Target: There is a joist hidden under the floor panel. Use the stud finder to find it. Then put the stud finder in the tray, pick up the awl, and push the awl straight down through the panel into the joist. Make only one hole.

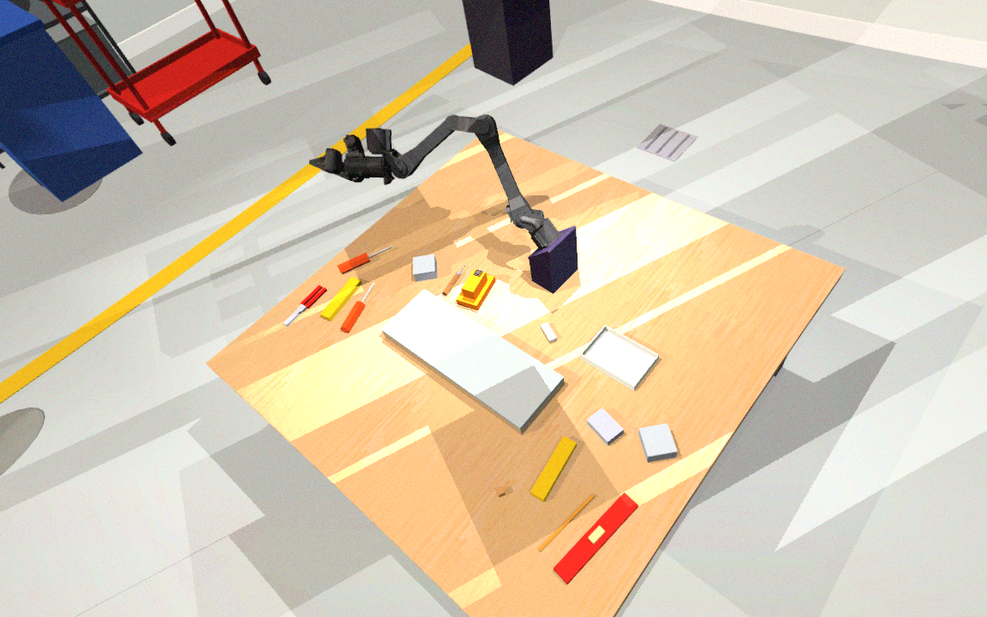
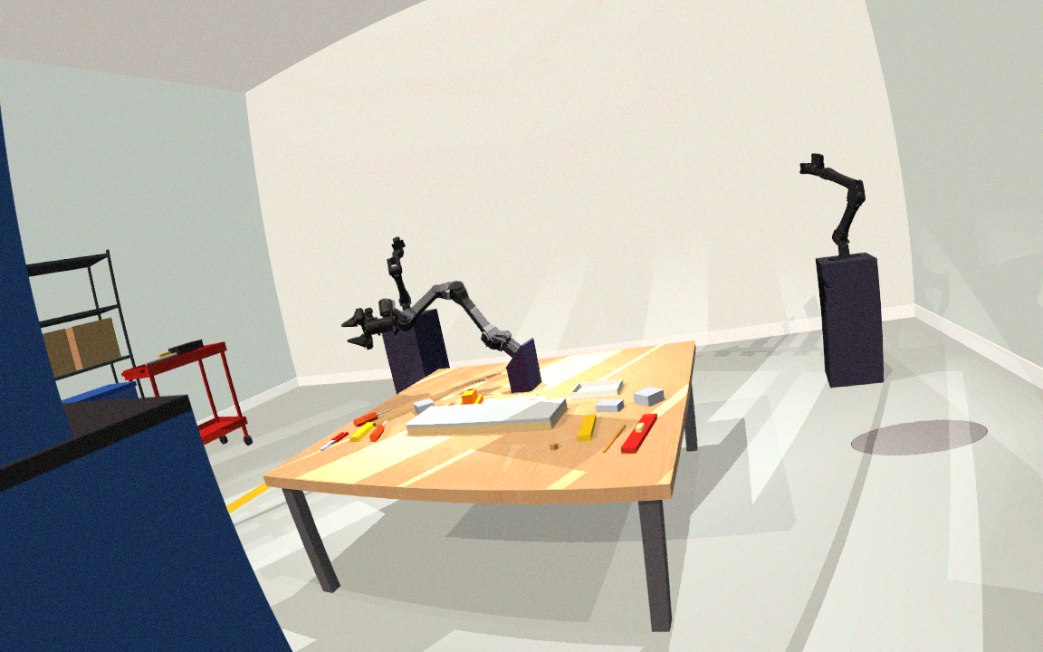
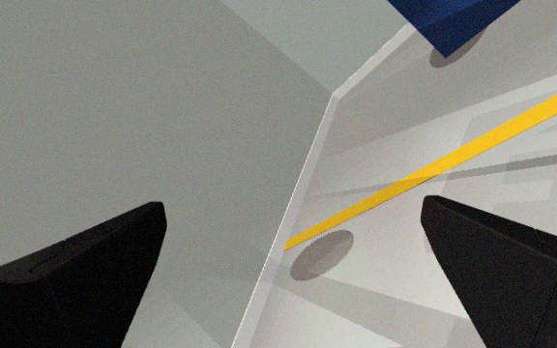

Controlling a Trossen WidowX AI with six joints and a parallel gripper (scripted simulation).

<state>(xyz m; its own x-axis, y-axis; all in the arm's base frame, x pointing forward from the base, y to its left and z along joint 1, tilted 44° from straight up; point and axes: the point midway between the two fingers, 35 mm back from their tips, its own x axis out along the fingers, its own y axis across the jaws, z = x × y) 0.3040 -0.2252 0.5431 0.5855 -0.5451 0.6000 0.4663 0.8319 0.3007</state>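
My gripper tip is 430 mm to the right of the orange stud finder, 310 mm above it and 150 mm past it. Round my gripper tip: thin stick: 1090 mm to the left, 350 mm below, 190 mm ahead; white tray: 910 mm to the left, 340 mm below, 230 mm behind; awl: 350 mm to the left, 350 mm below, 130 mm behind.
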